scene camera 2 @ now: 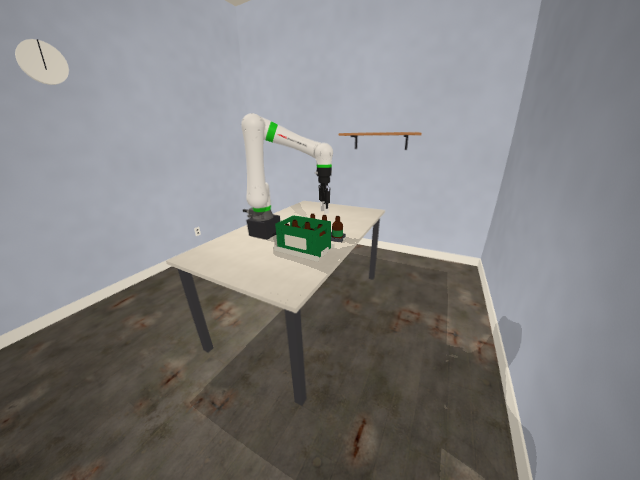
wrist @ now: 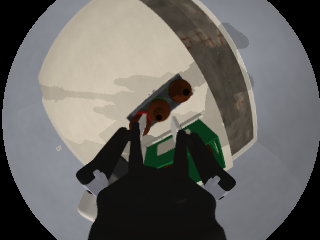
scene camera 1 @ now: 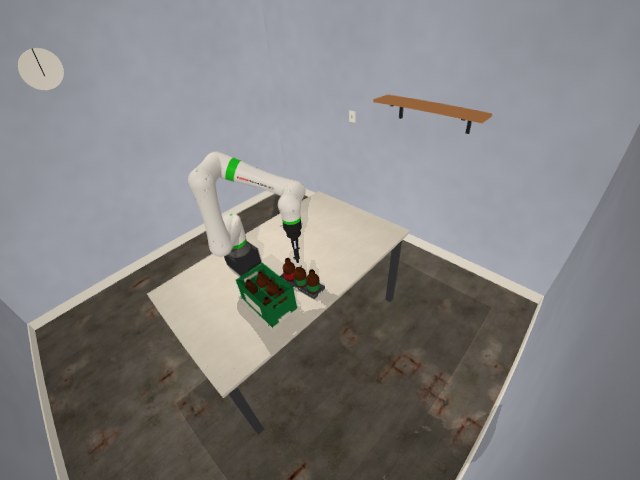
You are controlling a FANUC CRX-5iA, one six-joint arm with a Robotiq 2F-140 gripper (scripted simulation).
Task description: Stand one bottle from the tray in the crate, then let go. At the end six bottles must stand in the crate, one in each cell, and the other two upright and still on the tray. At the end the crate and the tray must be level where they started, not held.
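Gripper (wrist: 158, 120). Green crate (scene camera 1: 271, 315).
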